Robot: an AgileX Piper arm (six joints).
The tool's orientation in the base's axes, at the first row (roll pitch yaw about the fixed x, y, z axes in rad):
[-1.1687, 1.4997, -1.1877]
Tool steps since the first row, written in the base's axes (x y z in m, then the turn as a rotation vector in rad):
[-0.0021, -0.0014, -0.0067, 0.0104, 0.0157, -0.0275]
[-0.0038, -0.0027, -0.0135, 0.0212, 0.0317, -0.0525]
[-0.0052, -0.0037, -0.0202, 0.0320, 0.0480, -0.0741]
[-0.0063, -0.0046, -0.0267, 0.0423, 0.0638, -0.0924]
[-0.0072, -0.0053, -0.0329, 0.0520, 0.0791, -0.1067]
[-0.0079, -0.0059, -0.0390, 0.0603, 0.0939, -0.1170]
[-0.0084, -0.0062, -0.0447, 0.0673, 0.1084, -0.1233]
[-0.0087, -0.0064, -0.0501, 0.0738, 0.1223, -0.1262]
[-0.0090, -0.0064, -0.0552, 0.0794, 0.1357, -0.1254]
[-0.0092, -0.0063, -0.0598, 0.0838, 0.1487, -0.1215]
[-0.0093, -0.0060, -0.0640, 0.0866, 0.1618, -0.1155]
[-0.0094, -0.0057, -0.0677, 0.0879, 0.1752, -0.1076]
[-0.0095, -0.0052, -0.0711, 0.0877, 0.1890, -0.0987]
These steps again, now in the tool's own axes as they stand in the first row. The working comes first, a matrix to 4 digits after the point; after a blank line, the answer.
The tool's axes in the first row as the columns of a matrix, in the base's axes (used below as rounded here):
[0.0266, 0.0199, 0.9994]
[-0.0659, 0.9977, -0.0181]
[-0.9975, -0.0654, 0.0278]

[0.0067, -0.0010, -0.0023, 0.0267, 0.0177, 0.0093]
[0.0135, -0.0019, -0.0041, 0.0508, 0.0355, 0.0192]
[0.0203, -0.0025, -0.0057, 0.0716, 0.0534, 0.0291]
[0.0268, -0.0030, -0.0070, 0.0891, 0.0705, 0.0386]
[0.0330, -0.0033, -0.0080, 0.1026, 0.0869, 0.0476]
[0.0391, -0.0035, -0.0089, 0.1121, 0.1025, 0.0553]
[0.0448, -0.0034, -0.0095, 0.1176, 0.1176, 0.0619]
[0.0502, -0.0033, -0.0100, 0.1198, 0.1317, 0.0680]
[0.0552, -0.0030, -0.0104, 0.1183, 0.1452, 0.0734]
[0.0598, -0.0026, -0.0107, 0.1136, 0.1580, 0.0777]
[0.0640, -0.0020, -0.0110, 0.1069, 0.1707, 0.0804]
[0.0677, -0.0014, -0.0112, 0.0981, 0.1836, 0.0817]
[0.0710, -0.0007, -0.0114, 0.0883, 0.1968, 0.0815]

